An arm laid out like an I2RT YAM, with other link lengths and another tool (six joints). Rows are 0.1 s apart.
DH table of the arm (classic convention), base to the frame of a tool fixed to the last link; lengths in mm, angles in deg. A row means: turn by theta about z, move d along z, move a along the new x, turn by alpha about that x. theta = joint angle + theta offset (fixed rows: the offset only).
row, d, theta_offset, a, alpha
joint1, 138.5, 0, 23.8, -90
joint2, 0, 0, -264, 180
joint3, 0, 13.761, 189.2, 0
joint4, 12.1, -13.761, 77, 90
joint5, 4, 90, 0, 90
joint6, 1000.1, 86, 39.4, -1.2
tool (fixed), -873.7, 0, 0, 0
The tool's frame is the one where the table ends.
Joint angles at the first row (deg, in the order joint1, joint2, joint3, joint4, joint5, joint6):
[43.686, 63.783, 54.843, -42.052, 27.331, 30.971]
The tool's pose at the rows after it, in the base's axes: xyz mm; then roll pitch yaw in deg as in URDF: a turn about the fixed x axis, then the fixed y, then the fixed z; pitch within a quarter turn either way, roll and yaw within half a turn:
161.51, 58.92, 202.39, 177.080, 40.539, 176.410
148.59, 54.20, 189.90, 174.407, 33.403, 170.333
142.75, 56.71, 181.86, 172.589, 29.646, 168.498
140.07, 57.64, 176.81, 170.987, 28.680, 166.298
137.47, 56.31, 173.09, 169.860, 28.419, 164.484
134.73, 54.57, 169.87, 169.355, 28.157, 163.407
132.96, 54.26, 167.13, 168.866, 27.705, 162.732
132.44, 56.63, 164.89, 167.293, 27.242, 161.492
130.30, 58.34, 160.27, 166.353, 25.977, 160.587
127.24, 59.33, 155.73, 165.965, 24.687, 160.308
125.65, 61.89, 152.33, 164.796, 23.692, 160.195
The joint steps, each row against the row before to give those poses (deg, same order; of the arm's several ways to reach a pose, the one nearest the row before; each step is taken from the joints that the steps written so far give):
[-3.591, -0.156, -0.001, -6.309, -2.053, 8.513]
[-3.526, 1.069, -0.557, -3.637, -5.192, 4.453]
[-1.225, 0.684, -1.128, -0.109, -3.543, 1.469]
[-0.463, -0.445, -1.541, 1.028, -1.079, 1.643]
[-0.514, -0.972, -1.525, 0.846, -0.430, 1.090]
[-0.341, -0.797, -1.246, 0.447, -0.220, 0.683]
[-0.259, -0.356, -0.897, 0.477, -0.479, 0.454]
[-0.184, -0.364, -0.888, 1.121, -0.959, 0.864]
[-0.335, 0.023, -1.235, 0.971, -1.293, 0.825]
[-0.150, 0.044, -1.155, 0.593, -1.131, 0.517]
[-0.204, -0.130, -1.094, 1.191, -1.543, 0.109]

